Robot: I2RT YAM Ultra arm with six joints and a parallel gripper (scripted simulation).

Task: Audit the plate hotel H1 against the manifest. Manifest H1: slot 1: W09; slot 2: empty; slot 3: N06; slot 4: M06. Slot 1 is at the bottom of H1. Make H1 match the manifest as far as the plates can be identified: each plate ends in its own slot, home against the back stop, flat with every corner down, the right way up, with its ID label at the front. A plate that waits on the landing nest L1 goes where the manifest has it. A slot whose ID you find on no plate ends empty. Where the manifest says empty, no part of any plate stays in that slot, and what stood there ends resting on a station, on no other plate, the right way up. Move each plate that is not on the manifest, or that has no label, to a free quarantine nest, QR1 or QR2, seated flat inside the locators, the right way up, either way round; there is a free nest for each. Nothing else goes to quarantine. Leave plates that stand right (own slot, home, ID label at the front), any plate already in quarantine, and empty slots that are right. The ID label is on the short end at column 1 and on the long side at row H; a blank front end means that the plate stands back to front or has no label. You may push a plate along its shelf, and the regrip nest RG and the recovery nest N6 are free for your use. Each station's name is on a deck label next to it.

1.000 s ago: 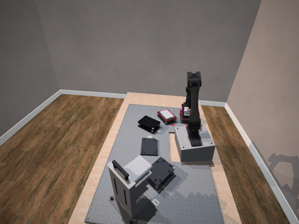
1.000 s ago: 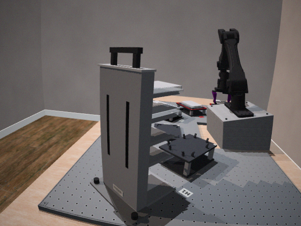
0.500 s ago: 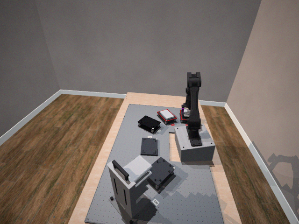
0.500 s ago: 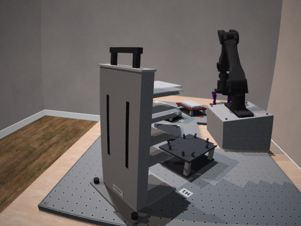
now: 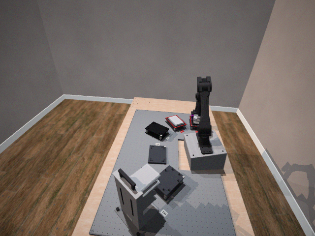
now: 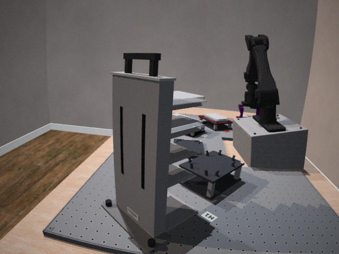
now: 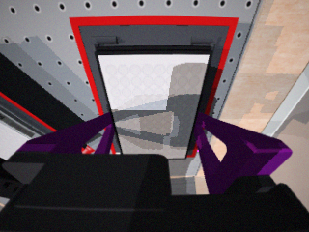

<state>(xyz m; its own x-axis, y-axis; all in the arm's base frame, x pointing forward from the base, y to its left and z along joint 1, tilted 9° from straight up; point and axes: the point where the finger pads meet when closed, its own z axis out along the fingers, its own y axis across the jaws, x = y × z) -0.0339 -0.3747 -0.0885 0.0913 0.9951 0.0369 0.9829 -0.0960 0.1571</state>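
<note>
The dark plate is right at my hand. The rest, counted from my hand: red-edged nest (20 mm below); black raised nest (360 mm ahead, 130 mm to the left, 10 mm below); red-rimmed nest (200 mm ahead, 20 mm below, 10 mm to the left).
</note>
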